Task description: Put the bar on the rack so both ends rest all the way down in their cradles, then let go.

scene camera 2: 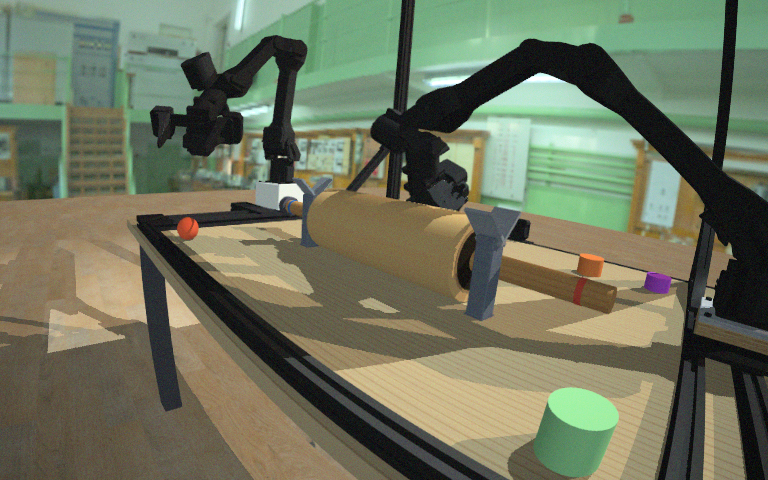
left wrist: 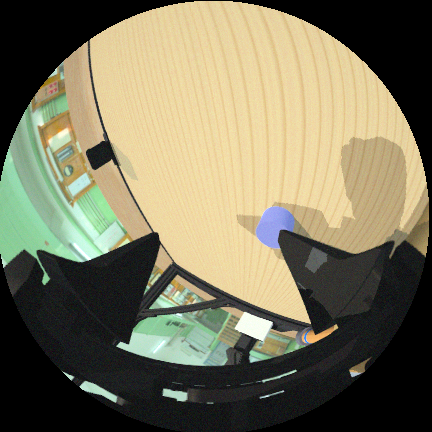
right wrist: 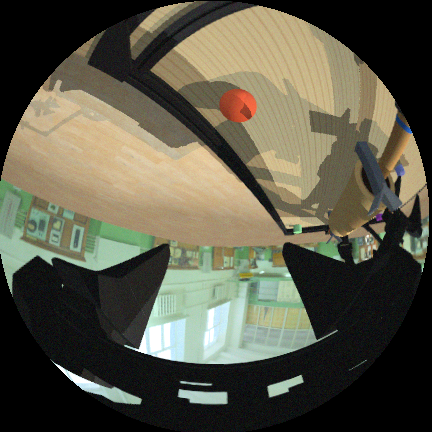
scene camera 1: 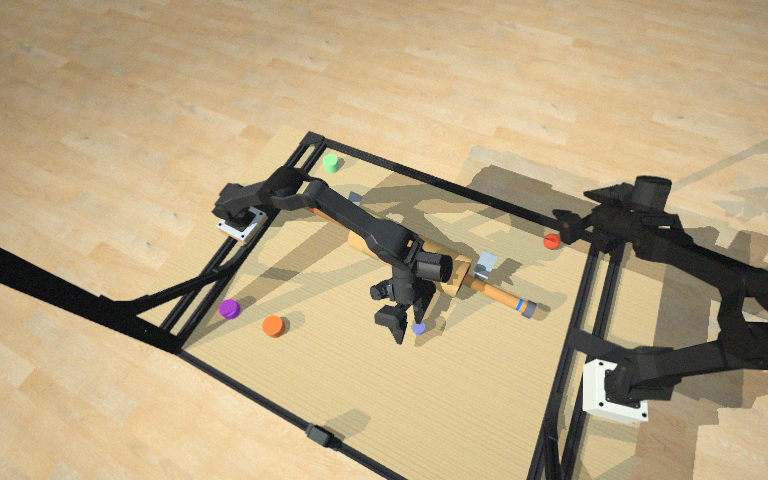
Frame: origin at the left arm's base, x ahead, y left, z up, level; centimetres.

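Seen in the pictures: left gripper, fingertip midpoint: point(left wrist: 219, 237) point(scene camera 1: 409, 333); right gripper, fingertip midpoint: point(scene camera 2: 181, 148) point(right wrist: 227, 249) point(scene camera 1: 568, 202); left arm's base at its link origin: point(scene camera 2: 743, 316) point(scene camera 1: 240, 219); right arm's base at its link origin: point(scene camera 2: 281, 182) point(left wrist: 249, 335) point(scene camera 1: 621, 388).
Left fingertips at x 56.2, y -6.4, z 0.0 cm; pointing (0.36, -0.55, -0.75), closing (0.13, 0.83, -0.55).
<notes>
Offsets run from my left fingertips to a thing's top centre. "spot": to the spot under its first point.
The bar point(scene camera 1: 495, 294) point(scene camera 2: 543, 276) point(left wrist: 322, 333) point(right wrist: 395, 147) passes through a thick tan roll point(scene camera 1: 362, 240) point(scene camera 2: 390, 237) point(right wrist: 345, 217). It lies low beside the rack, below the cradles, with a red band at one end and a blue band at the other. The rack is two grey posts with V-shaped cradles; the near post {dx -28.1, dy +21.3, dz +4.8 cm} point(scene camera 2: 483, 283) and far post {spot: dx +5.2, dy +23.8, dz +0.4 cm} point(scene camera 2: 308, 223) show in scene camera 2. My left gripper point(scene camera 1: 409, 332) point(left wrist: 219, 237) is open and empty, over the table beside the roll. My right gripper point(scene camera 1: 572, 204) point(right wrist: 227, 249) is open and empty, raised near the table edge, away from the bar.
A small blue cylinder {dx +1.1, dy +3.2, dz -2.6 cm} point(scene camera 1: 418, 328) point(left wrist: 274, 227) is near a left fingertip. Orange {dx -30.6, dy -13.6, dz -1.4 cm} point(scene camera 1: 273, 326) and purple {dx -43.6, dy -15.4, dz -2.0 cm} point(scene camera 1: 229, 309) pieces lie at the left in scene camera 1. A green cylinder {dx -45.8, dy +36.5, dz -1.0 cm} point(scene camera 1: 330, 163) point(scene camera 2: 576, 433) and red ball {dx +22.2, dy +40.7, dz -0.3 cm} point(scene camera 1: 551, 241) point(scene camera 2: 187, 228) point(right wrist: 238, 105) are near the black frame point(scene camera 1: 407, 170).
</notes>
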